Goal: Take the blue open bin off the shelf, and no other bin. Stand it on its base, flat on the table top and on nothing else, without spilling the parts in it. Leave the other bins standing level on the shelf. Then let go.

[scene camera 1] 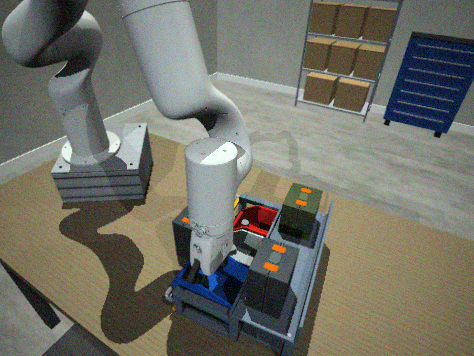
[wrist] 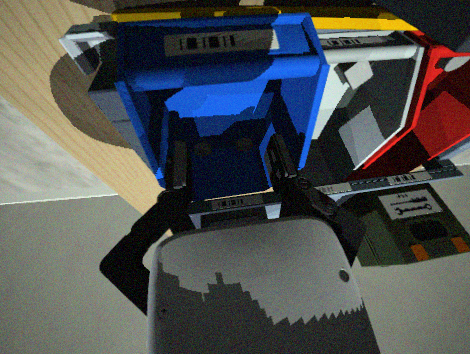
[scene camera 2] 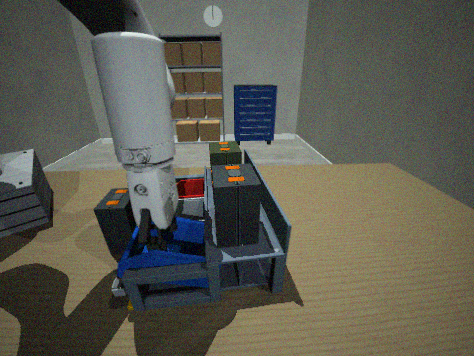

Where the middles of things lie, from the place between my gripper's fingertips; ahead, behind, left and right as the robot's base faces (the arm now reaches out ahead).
The blue open bin (scene camera 2: 184, 245) is 10 mm below my hand and 10 mm ahead of it. Also, from my hand: grey open bin (scene camera 1: 247, 243): 120 mm to the left, 50 mm below, 10 mm ahead; dark grey box (scene camera 2: 114, 213): 140 mm behind, 90 mm to the left, 20 mm below; red open bin (scene camera 1: 260, 218): 230 mm to the left, 50 mm below, 10 mm behind.
